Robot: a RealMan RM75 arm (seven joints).
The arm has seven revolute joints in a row. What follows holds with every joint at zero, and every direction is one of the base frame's.
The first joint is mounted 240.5 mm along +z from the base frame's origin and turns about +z.
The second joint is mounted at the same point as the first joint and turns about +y.
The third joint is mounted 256 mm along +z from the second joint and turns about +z.
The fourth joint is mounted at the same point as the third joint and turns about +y.
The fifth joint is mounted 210 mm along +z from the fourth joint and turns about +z.
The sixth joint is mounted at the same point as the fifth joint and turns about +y.
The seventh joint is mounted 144 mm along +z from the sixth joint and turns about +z.
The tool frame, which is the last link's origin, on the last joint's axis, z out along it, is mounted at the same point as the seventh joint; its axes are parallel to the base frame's.
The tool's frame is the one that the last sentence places.
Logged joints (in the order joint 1, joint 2, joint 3, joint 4, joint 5, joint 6, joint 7), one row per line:
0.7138, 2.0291, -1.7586, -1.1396, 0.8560, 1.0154, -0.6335
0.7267, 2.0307, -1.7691, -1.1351, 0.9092, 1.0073, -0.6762
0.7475, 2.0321, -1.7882, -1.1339, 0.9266, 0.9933, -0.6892
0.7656, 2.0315, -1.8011, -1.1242, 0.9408, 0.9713, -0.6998
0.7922, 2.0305, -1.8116, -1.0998, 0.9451, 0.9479, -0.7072
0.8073, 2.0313, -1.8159, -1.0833, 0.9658, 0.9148, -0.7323
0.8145, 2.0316, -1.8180, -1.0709, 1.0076, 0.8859, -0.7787
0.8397, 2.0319, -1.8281, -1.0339, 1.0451, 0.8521, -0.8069
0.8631, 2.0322, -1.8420, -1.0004, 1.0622, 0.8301, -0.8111
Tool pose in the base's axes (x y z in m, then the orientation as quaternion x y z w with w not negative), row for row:
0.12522, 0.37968, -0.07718, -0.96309, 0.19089, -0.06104, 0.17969
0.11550, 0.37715, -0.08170, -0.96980, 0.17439, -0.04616, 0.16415
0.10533, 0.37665, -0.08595, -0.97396, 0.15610, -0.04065, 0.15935
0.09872, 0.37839, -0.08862, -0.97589, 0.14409, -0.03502, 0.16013
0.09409, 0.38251, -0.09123, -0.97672, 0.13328, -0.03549, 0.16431
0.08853, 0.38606, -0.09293, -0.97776, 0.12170, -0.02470, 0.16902
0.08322, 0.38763, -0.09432, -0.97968, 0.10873, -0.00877, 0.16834
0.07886, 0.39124, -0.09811, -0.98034, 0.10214, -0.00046, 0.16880
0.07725, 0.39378, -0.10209, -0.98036, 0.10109, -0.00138, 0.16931
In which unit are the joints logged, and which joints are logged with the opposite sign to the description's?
The joints are logged in radians. Opposite sign: none.
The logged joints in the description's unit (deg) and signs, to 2 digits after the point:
40.90, 116.26, -100.76, -65.29, 49.05, 58.18, -36.30
41.64, 116.35, -101.36, -65.04, 52.09, 57.71, -38.74
42.83, 116.43, -102.46, -64.97, 53.09, 56.91, -39.49
43.87, 116.40, -103.20, -64.41, 53.90, 55.65, -40.10
45.39, 116.34, -103.80, -63.01, 54.15, 54.31, -40.52
46.25, 116.38, -104.04, -62.07, 55.34, 52.41, -41.96
46.67, 116.40, -104.16, -61.36, 57.73, 50.76, -44.62
48.11, 116.42, -104.74, -59.24, 59.88, 48.82, -46.23
49.45, 116.44, -105.54, -57.32, 60.86, 47.56, -46.47

